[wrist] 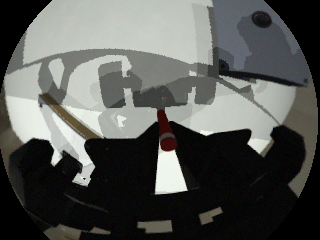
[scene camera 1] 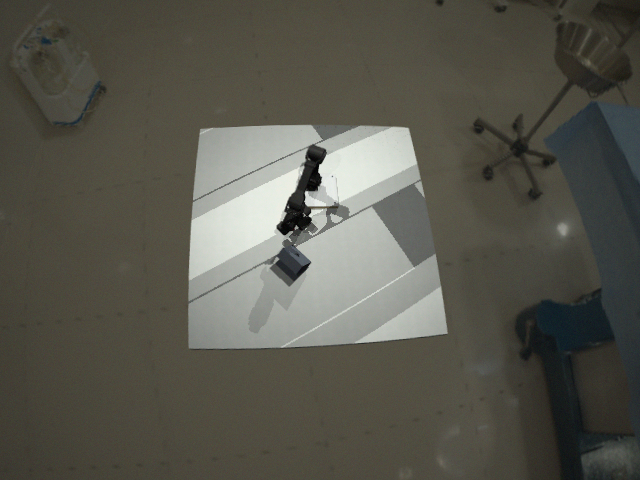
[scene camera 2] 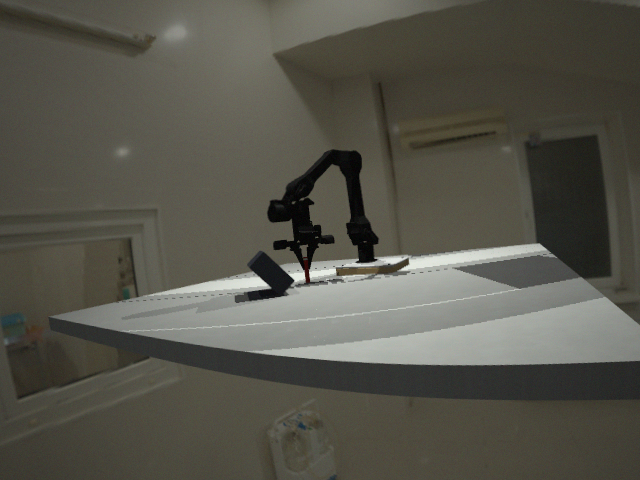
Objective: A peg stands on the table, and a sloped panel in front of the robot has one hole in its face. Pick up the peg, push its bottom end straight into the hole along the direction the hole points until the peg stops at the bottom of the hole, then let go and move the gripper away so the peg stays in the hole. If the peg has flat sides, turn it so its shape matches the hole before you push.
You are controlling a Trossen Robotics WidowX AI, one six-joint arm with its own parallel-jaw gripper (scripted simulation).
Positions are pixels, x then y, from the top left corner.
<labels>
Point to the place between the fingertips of the gripper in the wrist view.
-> At 163, 124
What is the gripper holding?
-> A red peg.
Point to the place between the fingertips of the gripper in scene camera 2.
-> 306, 269
</labels>
